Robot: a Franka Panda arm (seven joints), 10 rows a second.
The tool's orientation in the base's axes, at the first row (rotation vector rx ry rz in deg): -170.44 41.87 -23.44
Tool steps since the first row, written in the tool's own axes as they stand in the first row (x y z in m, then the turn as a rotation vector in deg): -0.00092 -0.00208 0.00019 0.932 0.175 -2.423; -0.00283 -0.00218 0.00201 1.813 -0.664 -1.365; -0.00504 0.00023 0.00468 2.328 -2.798 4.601; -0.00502 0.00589 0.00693 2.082 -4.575 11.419; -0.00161 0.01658 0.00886 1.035 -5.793 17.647; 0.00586 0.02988 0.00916 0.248 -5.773 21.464; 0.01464 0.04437 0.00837 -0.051 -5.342 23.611; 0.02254 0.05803 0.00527 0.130 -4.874 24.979
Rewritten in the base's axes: 0.00020 0.00227 -0.00017 0.070 -0.553 2.541; -0.00090 0.00321 -0.00238 1.480 -0.230 1.829; -0.00315 0.00206 -0.00576 4.468 1.346 -3.556; -0.00507 -0.00300 -0.00855 6.873 2.945 -9.987; -0.00644 -0.01408 -0.01078 8.187 4.426 -16.107; -0.00595 -0.02933 -0.01075 8.525 4.720 -19.978; -0.00516 -0.04622 -0.00948 8.650 4.448 -22.168; -0.00537 -0.06195 -0.00610 8.959 3.931 -23.495
